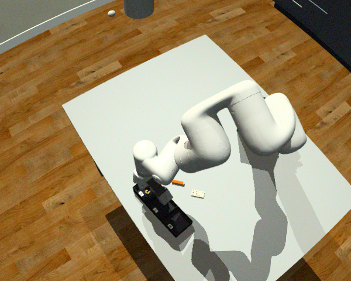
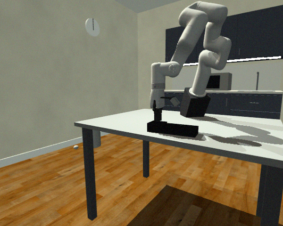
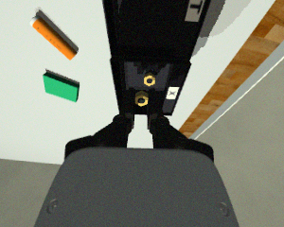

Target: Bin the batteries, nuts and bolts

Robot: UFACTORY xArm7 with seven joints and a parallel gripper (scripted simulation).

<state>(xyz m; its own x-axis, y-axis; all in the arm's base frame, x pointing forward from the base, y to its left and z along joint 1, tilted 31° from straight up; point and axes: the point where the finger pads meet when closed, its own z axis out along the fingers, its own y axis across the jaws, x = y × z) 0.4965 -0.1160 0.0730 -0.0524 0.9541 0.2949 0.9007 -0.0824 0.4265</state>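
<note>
Now: hand 110 mm past the orange battery, 40 mm to the right of it and 70 mm above it. From my hand the other things lie so: white domino 140 mm behind, 130 mm to the left, 70 mm below; then green block 140 mm behind, 40 mm to the right, 70 mm below; then black three-compartment bin 80 mm to the left, 50 mm below.
</note>
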